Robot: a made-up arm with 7 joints. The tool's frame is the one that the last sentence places.
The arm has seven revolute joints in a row. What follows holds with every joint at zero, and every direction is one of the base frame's.
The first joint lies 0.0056 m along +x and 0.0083 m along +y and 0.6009 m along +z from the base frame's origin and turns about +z.
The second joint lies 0.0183 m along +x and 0.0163 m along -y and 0.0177 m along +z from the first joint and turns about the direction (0, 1, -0.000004).
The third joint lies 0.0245 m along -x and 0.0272 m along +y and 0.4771 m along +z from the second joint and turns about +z.
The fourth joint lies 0.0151 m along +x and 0.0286 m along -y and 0.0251 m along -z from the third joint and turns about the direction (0, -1, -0.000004).
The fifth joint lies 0.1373 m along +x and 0.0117 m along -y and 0.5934 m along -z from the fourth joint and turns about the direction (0, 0.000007, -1).
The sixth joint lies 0.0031 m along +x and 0.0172 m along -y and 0.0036 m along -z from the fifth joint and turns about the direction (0, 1, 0.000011).
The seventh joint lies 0.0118 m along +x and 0.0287 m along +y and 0.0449 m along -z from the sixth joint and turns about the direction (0, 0.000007, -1).
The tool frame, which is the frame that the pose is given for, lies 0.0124 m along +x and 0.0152 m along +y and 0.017 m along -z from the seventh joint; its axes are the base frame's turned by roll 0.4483, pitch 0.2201 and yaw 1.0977 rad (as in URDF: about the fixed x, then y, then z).
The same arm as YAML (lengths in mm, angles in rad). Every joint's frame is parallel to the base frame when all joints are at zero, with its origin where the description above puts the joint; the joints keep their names.
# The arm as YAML. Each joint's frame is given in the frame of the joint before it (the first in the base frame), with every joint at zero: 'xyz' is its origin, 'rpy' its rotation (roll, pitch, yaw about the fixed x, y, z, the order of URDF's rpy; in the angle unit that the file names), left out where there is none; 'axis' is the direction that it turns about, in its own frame. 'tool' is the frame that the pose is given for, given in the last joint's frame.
units:
  length: mm
  angle: rad
joints:
  - name: joint 1
    type: revolute
    origin:
      xyz: [5.6, 8.3, 600.9]
    axis: "+z"
  - name: joint 2
    type: revolute
    origin:
      xyz: [18.3, -16.3, 17.7]
    axis: "+y"
  - name: joint 3
    type: revolute
    origin:
      xyz: [-24.5, 27.2, 477.1]
    axis: "+z"
  - name: joint 4
    type: revolute
    origin:
      xyz: [15.1, -28.6, -25.1]
    axis: "-y"
  - name: joint 5
    type: revolute
    origin:
      xyz: [137.3, -11.7, -593.4]
    axis: "-z"
  - name: joint 6
    type: revolute
    origin:
      xyz: [3.1, -17.2, -3.6]
    axis: "+y"
  - name: joint 7
    type: revolute
    origin:
      xyz: [11.8, 28.7, -44.9]
    axis: "-z"
tool:
  origin:
    xyz: [12.4, 15.2, -17.0]
    rpy: [0.4483, 0.2201, 1.0977]

